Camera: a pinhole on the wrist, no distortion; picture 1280 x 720 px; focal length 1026.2 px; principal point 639.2 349.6 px. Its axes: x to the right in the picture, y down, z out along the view. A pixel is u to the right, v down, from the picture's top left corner.
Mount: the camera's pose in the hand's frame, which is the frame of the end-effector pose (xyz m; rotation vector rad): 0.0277 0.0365 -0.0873 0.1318 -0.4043 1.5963
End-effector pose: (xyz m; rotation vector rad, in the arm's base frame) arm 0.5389 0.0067 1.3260 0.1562 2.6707 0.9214
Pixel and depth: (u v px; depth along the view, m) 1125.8 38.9 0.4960
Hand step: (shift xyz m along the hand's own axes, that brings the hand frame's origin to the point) 0.0784 0.0943 0.4766
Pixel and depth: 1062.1 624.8 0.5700
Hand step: -0.2317 0.0642 0.4918
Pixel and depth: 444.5 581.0 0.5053
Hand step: -0.1585 -0.2250 0.3304
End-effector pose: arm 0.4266 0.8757 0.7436 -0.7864 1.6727 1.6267
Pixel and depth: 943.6 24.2 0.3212
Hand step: 0.0693 0.0203 0.2600
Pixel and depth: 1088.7 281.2 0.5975
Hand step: -0.0485 0.0834 0.5601
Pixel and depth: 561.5 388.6 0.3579
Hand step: -0.0412 -0.1092 0.2337
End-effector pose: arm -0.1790 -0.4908 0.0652 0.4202 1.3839 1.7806
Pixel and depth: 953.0 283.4 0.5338
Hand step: -0.0362 0.0119 0.4677
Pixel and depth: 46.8 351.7 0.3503
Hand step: -0.0143 -0.2714 0.1716
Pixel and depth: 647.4 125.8 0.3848
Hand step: 0.0483 -0.0882 0.2857
